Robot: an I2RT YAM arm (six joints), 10 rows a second.
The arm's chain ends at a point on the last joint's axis. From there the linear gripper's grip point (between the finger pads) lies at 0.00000 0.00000 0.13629 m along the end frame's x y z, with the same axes.
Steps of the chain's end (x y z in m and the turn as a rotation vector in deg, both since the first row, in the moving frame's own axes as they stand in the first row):
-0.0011 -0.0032 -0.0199 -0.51 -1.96 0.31
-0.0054 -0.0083 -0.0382 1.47 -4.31 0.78
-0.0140 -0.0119 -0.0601 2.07 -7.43 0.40
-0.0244 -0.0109 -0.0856 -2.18 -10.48 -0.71
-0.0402 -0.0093 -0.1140 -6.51 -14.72 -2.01
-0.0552 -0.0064 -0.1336 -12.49 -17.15 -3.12
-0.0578 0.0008 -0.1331 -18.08 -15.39 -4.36
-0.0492 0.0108 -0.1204 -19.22 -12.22 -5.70
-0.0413 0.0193 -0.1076 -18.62 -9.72 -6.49
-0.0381 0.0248 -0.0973 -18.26 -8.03 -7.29
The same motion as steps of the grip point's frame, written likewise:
-0.0058 -0.0020 -0.0200 -0.51 -1.96 0.31
-0.0156 -0.0119 -0.0386 1.47 -4.31 0.78
-0.0316 -0.0169 -0.0613 2.07 -7.43 0.40
-0.0492 -0.0056 -0.0880 -2.18 -10.48 -0.71
-0.0745 0.0066 -0.1193 -6.51 -14.72 -2.01
-0.0942 0.0237 -0.1428 -12.49 -17.15 -3.12
-0.0917 0.0439 -0.1446 -18.08 -15.39 -4.36
-0.0752 0.0567 -0.1310 -19.22 -12.22 -5.70
-0.0614 0.0638 -0.1166 -18.62 -9.72 -6.49
-0.0540 0.0684 -0.1055 -18.26 -8.03 -7.29

